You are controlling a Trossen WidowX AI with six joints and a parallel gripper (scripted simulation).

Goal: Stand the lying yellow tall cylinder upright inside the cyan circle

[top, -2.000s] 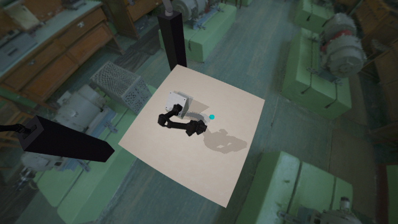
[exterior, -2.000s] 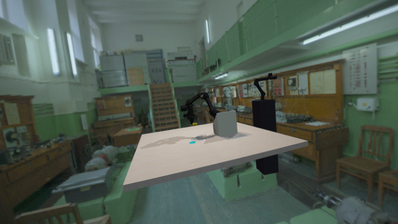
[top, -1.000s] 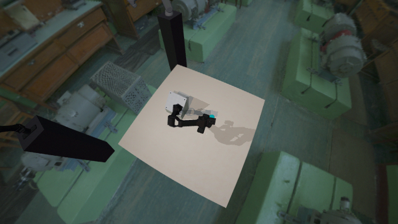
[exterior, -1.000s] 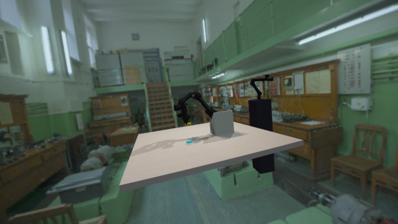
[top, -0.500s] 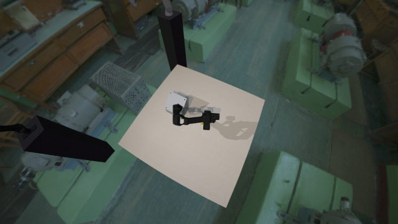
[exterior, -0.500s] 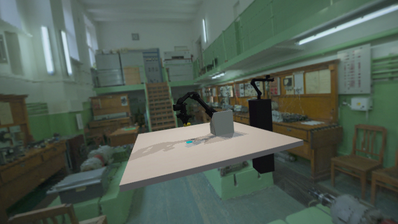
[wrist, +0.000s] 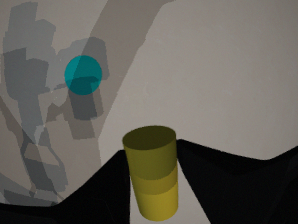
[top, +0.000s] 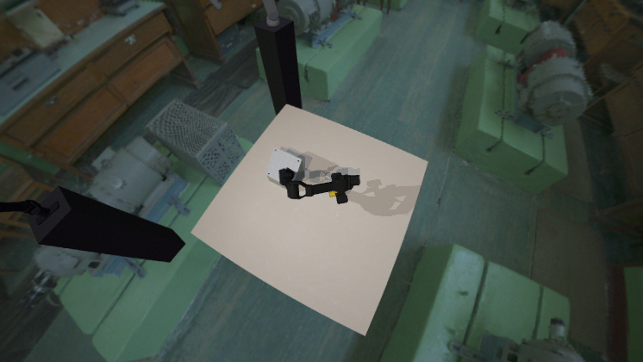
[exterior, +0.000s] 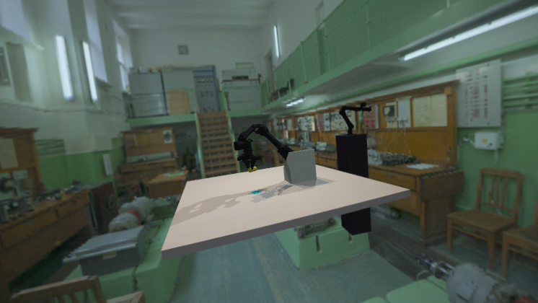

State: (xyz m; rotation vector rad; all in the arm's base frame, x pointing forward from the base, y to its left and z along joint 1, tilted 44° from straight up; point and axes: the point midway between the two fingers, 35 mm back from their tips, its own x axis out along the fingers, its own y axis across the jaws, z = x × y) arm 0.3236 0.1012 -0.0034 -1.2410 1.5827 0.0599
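The cyan circle is 20 mm behind my gripper tip, 90 mm to the left of it and 140 mm below it. From my gripper tip the other things lie so: yellow tall cylinder 20 mm behind, 20 mm to the right.
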